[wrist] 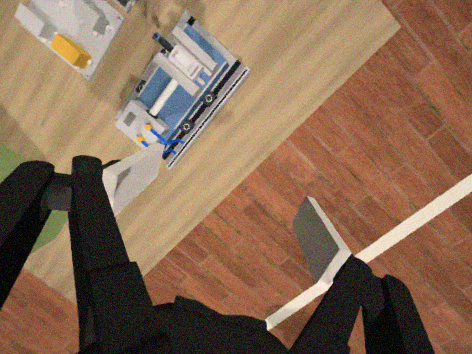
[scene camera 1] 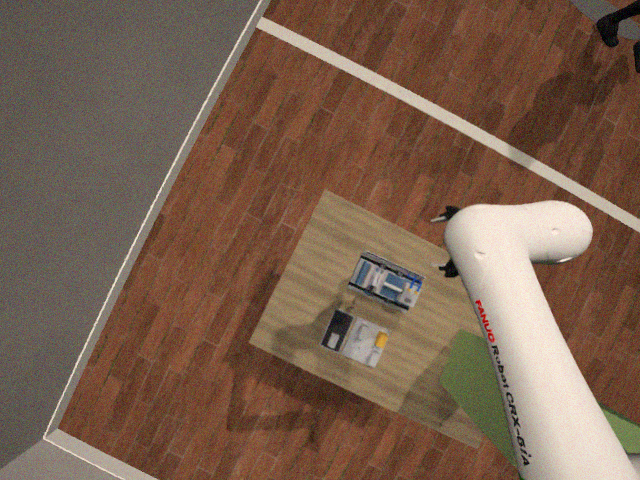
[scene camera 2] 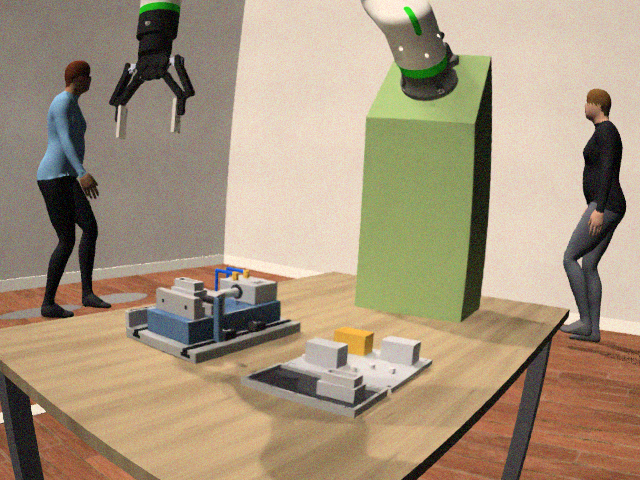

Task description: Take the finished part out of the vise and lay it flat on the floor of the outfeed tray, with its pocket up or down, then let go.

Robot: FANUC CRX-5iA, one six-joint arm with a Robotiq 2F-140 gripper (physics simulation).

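Places are measured from the arm's base along level axes (x ahead, y left, z up), in millimetres.
Where they show: gripper, fingertip midpoint: (wrist: 232, 186) (scene camera 1: 434, 242) (scene camera 2: 146, 135); arm's base at its link origin: (scene camera 2: 429, 82).
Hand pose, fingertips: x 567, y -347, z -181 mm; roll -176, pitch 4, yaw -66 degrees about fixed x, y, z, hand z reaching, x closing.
Observation:
Each offset is from my fingertips to the centre of the thing. "*": to the spot under its first point.
The grey finished part {34 mm ahead, 193 mm left, 276 mm down} (scene camera 2: 188, 283) (wrist: 185, 62) sits between the jaws at the top of the vise, with its upper portion showing. The vise {36 mm back, 187 mm left, 324 mm down} (scene camera 1: 362, 271) (scene camera 2: 173, 330) (wrist: 186, 111) has a blue body on a grey base. The outfeed tray (scene camera 1: 339, 324) (scene camera 2: 289, 378) has a dark floor and low grey rim and stands beside the vise; a grey stepped block {59 mm ahead, 531 mm left, 350 mm down} (scene camera 1: 333, 340) (scene camera 2: 341, 385) lies in it. Its corner shows at the top of the wrist view. My gripper (scene camera 1: 434, 243) (scene camera 2: 148, 133) (wrist: 232, 186) is wide open and empty, high above and off to the side of the vise.
A light grey plate {86 mm back, 478 mm left, 370 mm down} (scene camera 1: 364, 333) (scene camera 2: 379, 369) (wrist: 70, 22) adjoins the tray and bears grey blocks and a yellow block {135 mm back, 430 mm left, 348 mm down} (scene camera 1: 381, 339) (scene camera 2: 353, 341) (wrist: 71, 51). Blue hoses {* 96 mm back, 150 mm left, 277 mm down} (scene camera 2: 222, 276) (wrist: 159, 136) rise at the vise's end. A green pedestal (scene camera 2: 416, 211) stands behind the plate. Two people stand beyond the table.

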